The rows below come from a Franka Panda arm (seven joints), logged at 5 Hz.
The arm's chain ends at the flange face. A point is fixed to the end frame.
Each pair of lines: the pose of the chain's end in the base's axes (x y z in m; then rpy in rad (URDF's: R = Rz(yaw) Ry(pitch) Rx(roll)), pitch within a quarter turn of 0, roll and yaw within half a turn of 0), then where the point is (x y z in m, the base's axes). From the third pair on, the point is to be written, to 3 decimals.
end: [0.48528 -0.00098 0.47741 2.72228 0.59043 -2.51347]
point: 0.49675 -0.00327 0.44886
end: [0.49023 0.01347 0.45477 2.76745 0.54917 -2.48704]
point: 0.50141 0.00963 0.42627
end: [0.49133 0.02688 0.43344 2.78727 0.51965 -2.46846]
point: 0.502 0.022 0.405
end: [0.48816 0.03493 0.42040 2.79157 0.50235 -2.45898]
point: 0.499 0.030 0.392
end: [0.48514 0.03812 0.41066 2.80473 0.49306 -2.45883]
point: 0.496 0.033 0.382
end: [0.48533 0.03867 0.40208 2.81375 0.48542 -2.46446]
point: 0.496 0.033 0.374
